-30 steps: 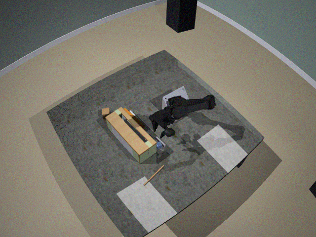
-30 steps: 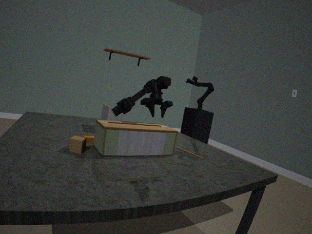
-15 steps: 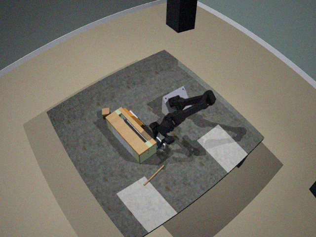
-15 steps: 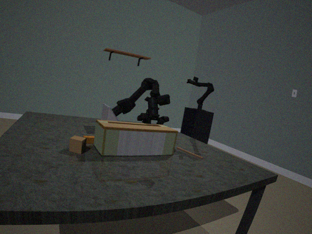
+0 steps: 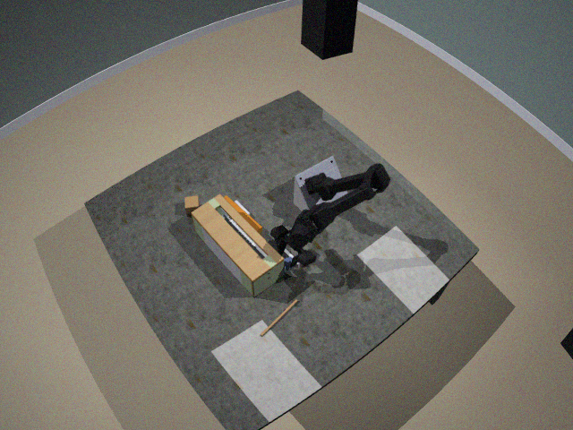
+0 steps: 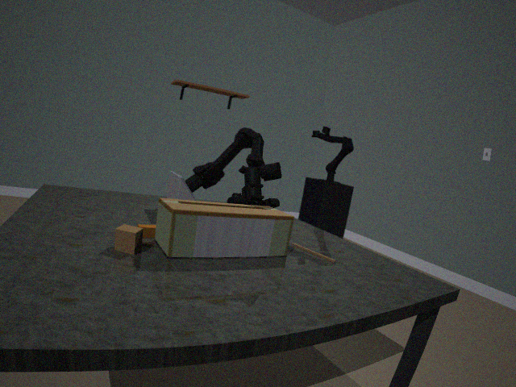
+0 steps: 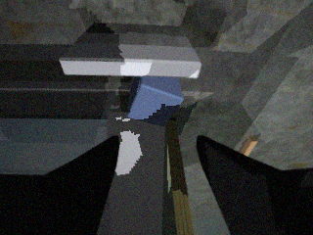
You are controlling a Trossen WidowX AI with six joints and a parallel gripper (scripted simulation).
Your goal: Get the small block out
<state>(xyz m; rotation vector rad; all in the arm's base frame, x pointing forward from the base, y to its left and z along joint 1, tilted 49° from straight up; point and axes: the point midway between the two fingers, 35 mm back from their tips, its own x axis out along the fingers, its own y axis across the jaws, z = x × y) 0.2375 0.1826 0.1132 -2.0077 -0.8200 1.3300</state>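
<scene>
Now: the small blue block 20 mm behind my gripper tip, 10 mm to the right of it and 30 mm below it. Also, from my gripper tip: tan cube (190 mm ahead, 430 mm to the right, 20 mm below); box (90 mm ahead, 150 mm to the right, 10 mm above); orange bar (30 mm ahead, 300 mm to the right, 30 mm below).
</scene>
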